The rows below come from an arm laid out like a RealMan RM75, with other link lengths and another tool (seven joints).
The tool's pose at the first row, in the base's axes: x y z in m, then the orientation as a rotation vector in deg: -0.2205, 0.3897, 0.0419, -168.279, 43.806, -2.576
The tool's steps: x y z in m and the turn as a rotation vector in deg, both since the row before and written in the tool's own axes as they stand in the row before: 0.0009, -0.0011, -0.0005, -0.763, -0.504, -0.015; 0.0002, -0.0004, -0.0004, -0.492, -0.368, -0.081; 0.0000, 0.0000, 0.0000, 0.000, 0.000, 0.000; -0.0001, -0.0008, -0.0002, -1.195, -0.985, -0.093; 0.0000, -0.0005, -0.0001, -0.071, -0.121, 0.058; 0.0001, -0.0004, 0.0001, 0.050, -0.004, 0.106; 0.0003, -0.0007, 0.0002, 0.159, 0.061, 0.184; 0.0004, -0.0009, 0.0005, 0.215, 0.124, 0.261; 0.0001, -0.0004, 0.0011, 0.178, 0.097, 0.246; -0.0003, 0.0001, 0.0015, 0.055, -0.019, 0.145; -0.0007, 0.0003, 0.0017, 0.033, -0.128, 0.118; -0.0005, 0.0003, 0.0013, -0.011, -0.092, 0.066; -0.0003, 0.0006, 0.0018, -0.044, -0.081, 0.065
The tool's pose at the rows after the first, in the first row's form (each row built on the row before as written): -0.2192, 0.3902, 0.0425, -168.899, 43.901, -1.550; -0.2188, 0.3904, 0.0429, -169.314, 43.850, -0.827; -0.2188, 0.3904, 0.0429, -169.314, 43.850, -0.827; -0.2185, 0.3911, 0.0432, -170.250, 43.863, 1.085; -0.2183, 0.3915, 0.0433, -170.266, 43.951, 1.295; -0.2180, 0.3918, 0.0432, -170.178, 44.097, 1.287; -0.2174, 0.3923, 0.0430, -169.973, 44.343, 1.145; -0.2166, 0.3929, 0.0426, -169.701, 44.697, 0.892; -0.2163, 0.3933, 0.0415, -169.462, 45.033, 0.693; -0.2166, 0.3935, 0.0400, -169.349, 45.233, 0.708; -0.2173, 0.3937, 0.0383, -169.241, 45.384, 0.891; -0.2179, 0.3938, 0.0370, -169.203, 45.472, 1.035; -0.2184, 0.3936, 0.0352, -169.199, 45.568, 1.176
